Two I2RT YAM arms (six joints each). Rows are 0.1 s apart.
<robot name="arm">
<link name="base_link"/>
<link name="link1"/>
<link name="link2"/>
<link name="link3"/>
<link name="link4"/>
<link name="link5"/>
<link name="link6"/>
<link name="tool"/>
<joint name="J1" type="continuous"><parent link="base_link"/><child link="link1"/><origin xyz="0 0 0.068" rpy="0 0 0"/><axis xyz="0 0 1"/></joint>
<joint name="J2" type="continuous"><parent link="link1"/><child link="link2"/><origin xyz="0.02 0.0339 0.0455" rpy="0 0 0"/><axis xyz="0 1 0"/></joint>
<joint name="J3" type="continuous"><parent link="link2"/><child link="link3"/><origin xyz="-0.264 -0.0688 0" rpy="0 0 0"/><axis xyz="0 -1 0"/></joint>
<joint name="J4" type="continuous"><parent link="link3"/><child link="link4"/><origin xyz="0.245 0.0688 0.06" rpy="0 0 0"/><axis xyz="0 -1 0"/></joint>
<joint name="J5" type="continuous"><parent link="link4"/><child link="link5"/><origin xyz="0.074 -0.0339 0.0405" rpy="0 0 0"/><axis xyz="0 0 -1"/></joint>
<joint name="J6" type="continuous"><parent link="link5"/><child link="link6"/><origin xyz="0.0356 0 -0.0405" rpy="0 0 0"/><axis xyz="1 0 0"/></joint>
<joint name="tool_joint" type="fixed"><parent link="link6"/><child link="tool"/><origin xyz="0 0 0" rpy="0 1.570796 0"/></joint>
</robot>
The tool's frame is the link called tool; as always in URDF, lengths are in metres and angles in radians. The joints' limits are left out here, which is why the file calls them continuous.
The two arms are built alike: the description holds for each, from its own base.
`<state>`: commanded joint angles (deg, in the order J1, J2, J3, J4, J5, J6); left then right.
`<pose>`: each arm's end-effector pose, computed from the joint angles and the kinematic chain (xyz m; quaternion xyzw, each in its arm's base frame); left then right.
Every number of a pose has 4 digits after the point. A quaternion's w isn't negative.
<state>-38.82 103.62 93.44 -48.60 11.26 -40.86 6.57 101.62 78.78 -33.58 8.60 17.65</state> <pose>0.2998 -0.2501 0.2927 0.0093 0.9588 -0.2441 0.1451 0.3807 0.0385 0.2413 0.1137 0.9481 -0.0098 0.2967</pose>
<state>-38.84 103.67 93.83 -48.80 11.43 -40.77 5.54 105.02 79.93 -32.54 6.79 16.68</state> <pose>0.2999 -0.2505 0.2943 0.0108 0.9583 -0.2458 0.1452 0.3929 0.0339 0.2266 0.1095 0.9526 -0.0022 0.2840</pose>
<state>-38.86 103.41 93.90 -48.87 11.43 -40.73 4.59 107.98 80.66 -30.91 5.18 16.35</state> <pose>0.2992 -0.2501 0.2963 0.0115 0.9577 -0.2471 0.1470 0.4033 0.0292 0.2124 0.1107 0.9545 0.0069 0.2768</pose>
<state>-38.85 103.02 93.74 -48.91 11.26 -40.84 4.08 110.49 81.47 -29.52 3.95 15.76</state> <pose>0.2981 -0.2490 0.2979 0.0103 0.9574 -0.2472 0.1489 0.4120 0.0269 0.2010 0.1072 0.9560 0.0140 0.2726</pose>
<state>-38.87 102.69 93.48 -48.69 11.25 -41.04 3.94 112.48 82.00 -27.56 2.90 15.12</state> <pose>0.2972 -0.2485 0.2988 0.0090 0.9567 -0.2489 0.1504 0.4196 0.0271 0.1919 0.1005 0.9558 0.0216 0.2754</pose>
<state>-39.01 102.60 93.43 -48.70 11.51 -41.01 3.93 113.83 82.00 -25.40 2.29 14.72</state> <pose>0.2962 -0.2491 0.2991 0.0111 0.9564 -0.2508 0.1489 0.4249 0.0278 0.1846 0.0958 0.9544 0.0268 0.2814</pose>
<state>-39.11 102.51 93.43 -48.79 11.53 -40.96 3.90 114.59 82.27 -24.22 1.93 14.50</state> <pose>0.2954 -0.2493 0.2996 0.0124 0.9564 -0.2510 0.1487 0.4285 0.0280 0.1819 0.0933 0.9530 0.0301 0.2867</pose>
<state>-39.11 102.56 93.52 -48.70 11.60 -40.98 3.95 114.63 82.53 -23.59 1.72 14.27</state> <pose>0.2957 -0.2496 0.2999 0.0125 0.9560 -0.2521 0.1491 0.4303 0.0286 0.1836 0.0903 0.9511 0.0325 0.2935</pose>
